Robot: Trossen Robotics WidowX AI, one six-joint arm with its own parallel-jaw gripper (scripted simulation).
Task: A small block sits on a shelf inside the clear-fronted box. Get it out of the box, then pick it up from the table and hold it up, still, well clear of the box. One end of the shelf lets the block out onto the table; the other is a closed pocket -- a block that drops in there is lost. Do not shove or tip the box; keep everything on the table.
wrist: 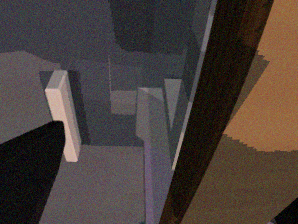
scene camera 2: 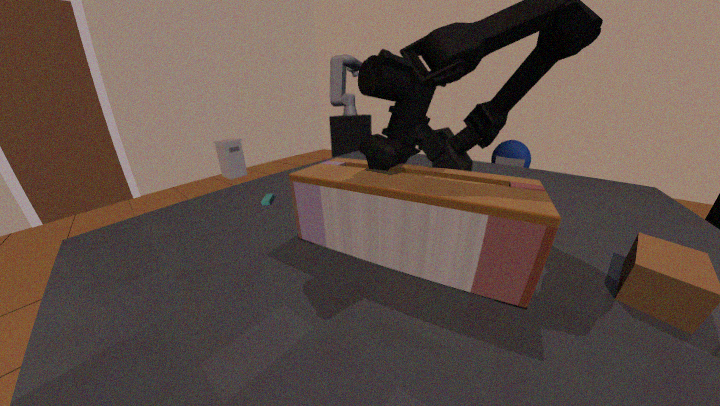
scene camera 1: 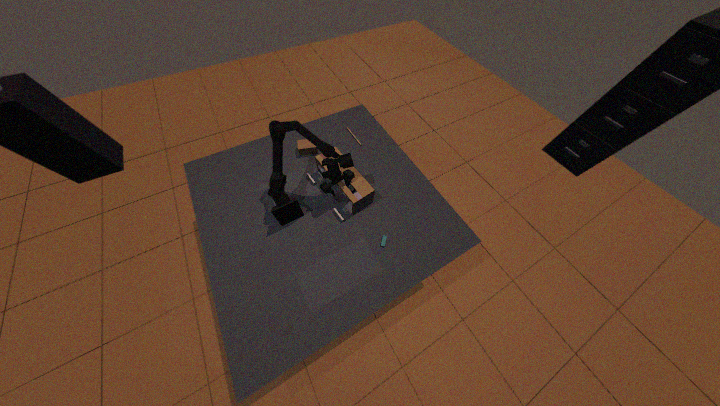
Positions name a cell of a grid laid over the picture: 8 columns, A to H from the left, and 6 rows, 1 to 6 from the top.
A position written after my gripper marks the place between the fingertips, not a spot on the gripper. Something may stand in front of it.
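Note:
A long box (scene camera 2: F4) is visible; the box appears in the wrist view (wrist: F4) and in scene camera 1 (scene camera 1: E3) too. My gripper (scene camera 2: E3) is visible as well, and the wrist view (wrist: E4) also shows it.

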